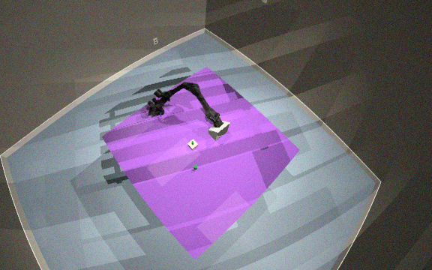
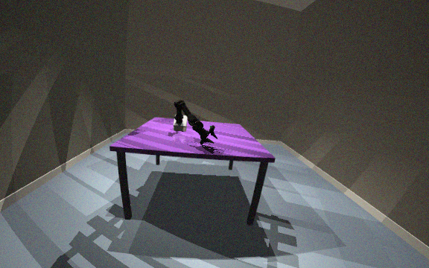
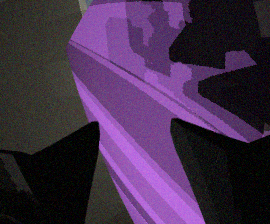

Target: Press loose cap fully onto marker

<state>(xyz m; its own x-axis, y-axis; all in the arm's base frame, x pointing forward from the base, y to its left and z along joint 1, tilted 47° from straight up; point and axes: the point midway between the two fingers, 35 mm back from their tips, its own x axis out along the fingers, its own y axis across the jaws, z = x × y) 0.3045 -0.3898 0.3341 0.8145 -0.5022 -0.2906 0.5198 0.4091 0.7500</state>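
The green cap lies 4 cm ahead of my gripper tip, 62 cm to the left of it and 3 cm below it. Round my gripper tip: holder block 8 cm behind, 46 cm to the left, 4 cm below.
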